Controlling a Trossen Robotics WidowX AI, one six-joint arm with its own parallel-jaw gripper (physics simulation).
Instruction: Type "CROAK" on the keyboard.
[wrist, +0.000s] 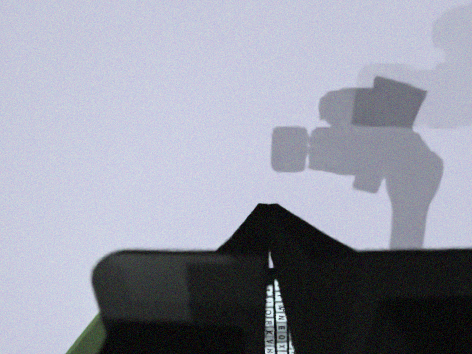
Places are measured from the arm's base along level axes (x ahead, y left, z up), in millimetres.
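Pixels of known places: gripper, fingertip midpoint: (267, 213).
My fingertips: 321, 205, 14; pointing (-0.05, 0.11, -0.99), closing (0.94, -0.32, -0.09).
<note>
Behind a point stands the place of what it marks, as x, y, z.
My gripper (267, 213) @(321, 205, 14) is shut, its black fingertips together near the middle of the wrist view, above the pale surface. No object shows between the tips. Part of the keyboard (281, 327) @(259, -83, -208) shows through the narrow gap between the finger bodies at the bottom, as two slim rows of white and grey keys with small dark letters. The letters are small and blurred, and I cannot read them surely. The rest of the keyboard is hidden behind the black fingers.
A pale table surface (135, 125) @(155, 290, -226) fills the upper part of the wrist view. Grey shadows of the arm fall across its right side. A green edge (89, 336) @(86, 87, -69) shows at the bottom left, partly behind the left finger.
</note>
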